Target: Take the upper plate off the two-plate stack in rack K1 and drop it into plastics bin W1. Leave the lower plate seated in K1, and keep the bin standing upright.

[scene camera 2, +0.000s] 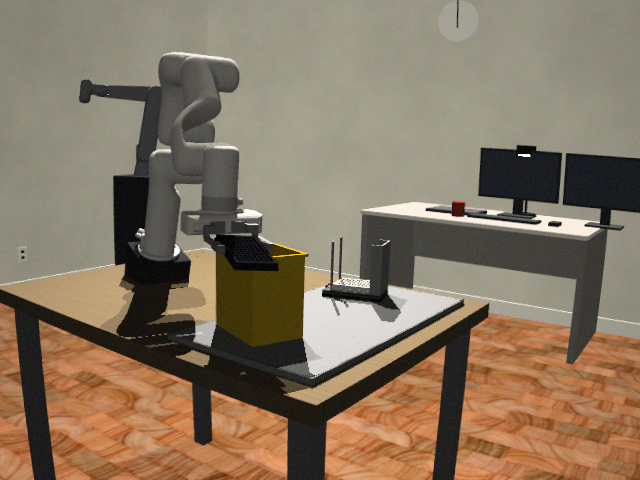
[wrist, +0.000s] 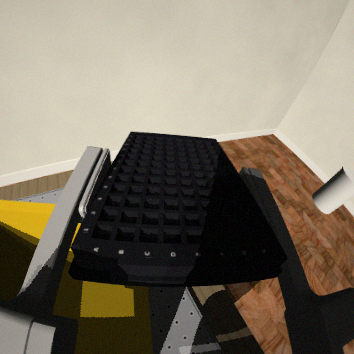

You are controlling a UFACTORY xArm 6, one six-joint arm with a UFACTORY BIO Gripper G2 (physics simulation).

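Pixels of known places: hand, tool point: point(scene camera 2: 242, 247) point(wrist: 178, 193); arm's base, link origin: point(scene camera 2: 158, 251).
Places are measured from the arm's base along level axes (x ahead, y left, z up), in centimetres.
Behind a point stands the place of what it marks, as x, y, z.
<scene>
My gripper point(scene camera 2: 239, 241) @[55.0, -42.6, 13.3] point(wrist: 172, 167) @[55.0, -42.6, 13.3] is shut on a black many-welled plate point(scene camera 2: 247, 252) @[57.3, -44.5, 12.8] point(wrist: 160, 195) @[55.2, -41.3, 13.9], with one finger along each long side. The yellow bin W1 point(scene camera 2: 260, 304) @[57.2, -39.2, 1.5] point(wrist: 25, 216) @[60.0, -34.0, 10.2] stands upright. In the scene view the plate overlaps the bin's left rim and near corner, at about rim height; part of it shows in front of the bin's wall. Whether it touches the rim I cannot tell. Rack K1 point(scene camera 2: 379, 268) @[67.0, 4.7, 1.8] stands behind the bin to the right, with a pale lower plate point(scene camera 2: 353, 283) @[59.0, 7.7, -3.7] low in it. The rack does not show in the wrist view.
The bin and rack stand on a grey board point(scene camera 2: 356, 325) @[69.3, -16.8, -7.1] on the wooden table point(scene camera 2: 77, 294) @[-6.8, -27.3, -8.4]. Two thin upright rods point(scene camera 2: 332, 263) @[54.3, 3.9, 1.8] rise at the rack's left side. The arm's black base block point(scene camera 2: 157, 268) @[4.4, -6.0, -3.6] is at the table's back left. A white desk point(scene camera 2: 516, 222) stands farther back.
</scene>
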